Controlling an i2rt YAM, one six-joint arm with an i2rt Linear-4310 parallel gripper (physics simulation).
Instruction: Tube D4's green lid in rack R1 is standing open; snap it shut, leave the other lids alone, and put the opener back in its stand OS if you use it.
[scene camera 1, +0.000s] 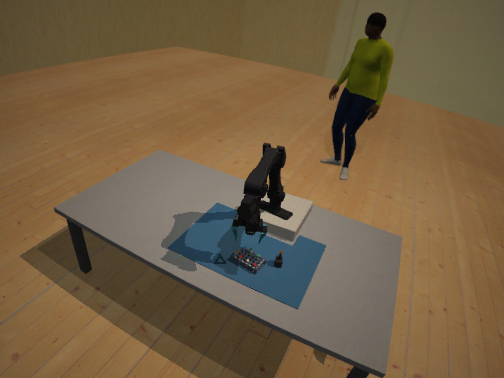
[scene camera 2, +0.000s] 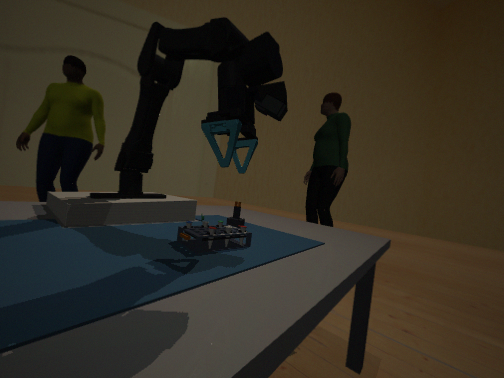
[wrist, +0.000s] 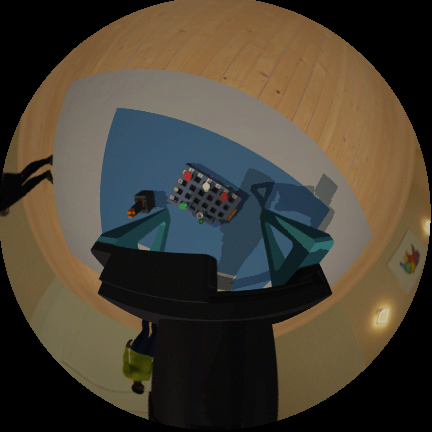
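Where they show: gripper, fingertip midpoint: (scene camera 1: 247, 241) (scene camera 2: 234, 170) (wrist: 214, 212); arm's base, origin of the base link: (scene camera 1: 274, 210) (scene camera 2: 130, 197).
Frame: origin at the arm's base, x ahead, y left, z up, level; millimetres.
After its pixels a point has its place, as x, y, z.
Observation:
Rack R1 (scene camera 1: 248, 260) @(388, 111, -11) (scene camera 2: 241, 235) @(391, 143, -30) (wrist: 192, 194) @(357, 120, -23) stands on the blue mat, holding small tubes with red, white, green and blue lids. A green lid (scene camera 1: 251, 249) @(329, 84, -3) (scene camera 2: 202, 218) @(331, 79, -4) (wrist: 201, 221) @(328, 79, 0) stands up beside an open tube at the rack's arm-side edge; its tube label is too small to read. Another green lid (wrist: 183, 205) @(333, 124, -11) looks flat on its tube. The dark opener with orange tips (scene camera 1: 281, 253) @(286, 214, 27) (scene camera 2: 237, 206) @(284, 205, 19) (wrist: 132, 213) @(279, 205, 24) stands in its black stand OS (scene camera 1: 278, 262) @(297, 215, -21) (scene camera 2: 235, 221) @(292, 198, -20) (wrist: 145, 199) @(297, 201, -15). My gripper (scene camera 1: 248, 240) @(400, 98, 103) (scene camera 2: 234, 169) @(400, 98, 103) (wrist: 214, 212) @(400, 98, 103) is open and empty, well above the rack.
The blue mat (scene camera 1: 300, 280) @(295, 337, -53) (scene camera 2: 295, 242) @(409, 311, -53) (wrist: 135, 135) @(396, 304, -53) lies on the grey table (scene camera 1: 125, 185) @(368, -815, -56) (scene camera 2: 300, 280) @(556, 132, -56) (wrist: 82, 125) @(355, 534, -56). The arm's pale base block (scene camera 1: 302, 212) @(-88, 128, 7) (scene camera 2: 165, 210) @(108, 75, -22) is behind the rack. The stand is beside the rack, a short gap away. People stand beyond the table.

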